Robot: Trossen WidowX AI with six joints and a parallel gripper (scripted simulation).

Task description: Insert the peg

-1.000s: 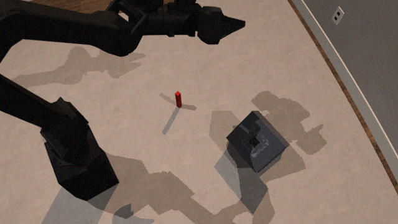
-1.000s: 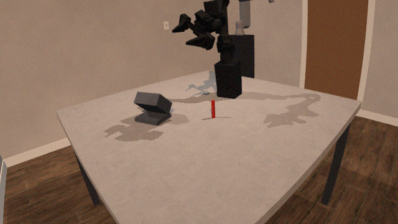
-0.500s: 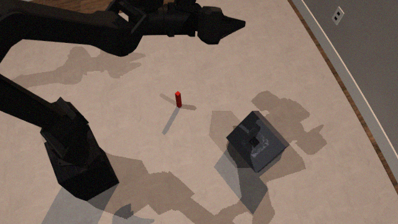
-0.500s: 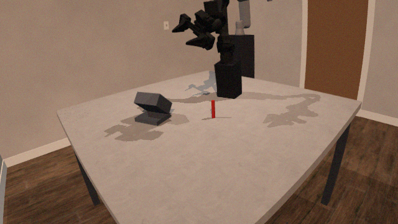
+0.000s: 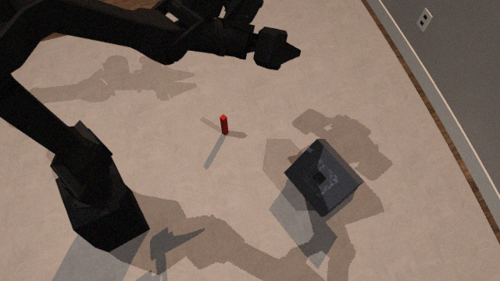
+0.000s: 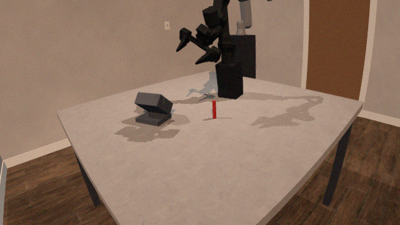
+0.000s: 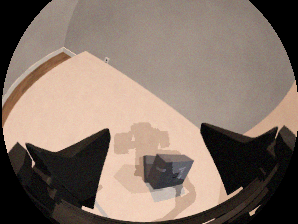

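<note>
Right now my hand is 10 cm past the red peg, 1 cm to the left of it and 26 cm above it. Round my hand: dark base plate (12 cm ahead, 18 cm to the right, 29 cm below).
</note>
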